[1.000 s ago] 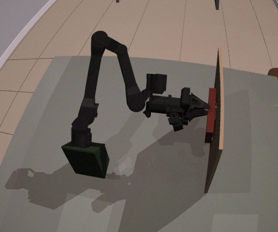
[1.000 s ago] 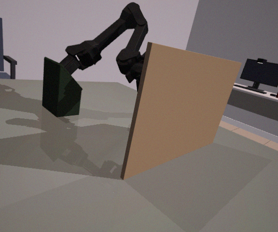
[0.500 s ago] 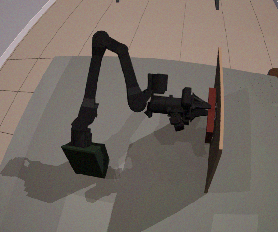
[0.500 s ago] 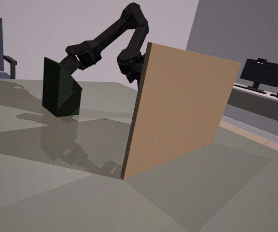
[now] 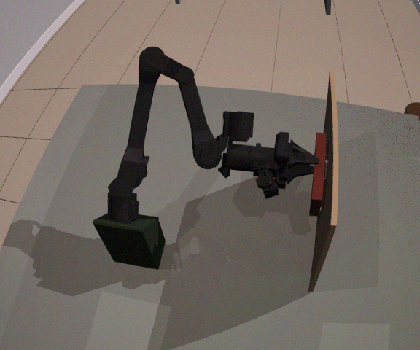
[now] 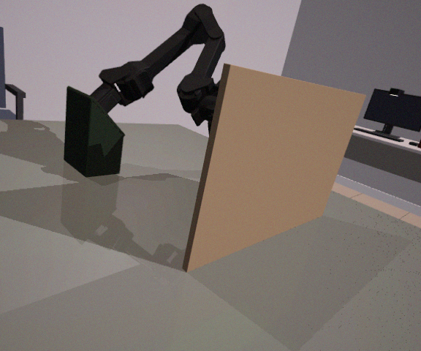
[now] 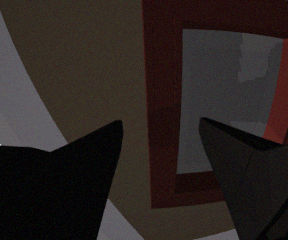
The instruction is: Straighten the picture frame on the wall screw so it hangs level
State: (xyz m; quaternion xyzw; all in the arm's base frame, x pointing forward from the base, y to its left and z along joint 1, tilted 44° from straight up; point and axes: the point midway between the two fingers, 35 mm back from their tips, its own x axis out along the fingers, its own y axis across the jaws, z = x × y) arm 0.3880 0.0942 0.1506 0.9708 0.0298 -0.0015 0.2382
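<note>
Right now the red picture frame is 50 mm below my gripper tip, 20 mm to the left of it and 10 mm ahead of it. The rest, counted from my gripper tip: tan wall board 60 mm below, 20 mm to the left, 20 mm ahead.
</note>
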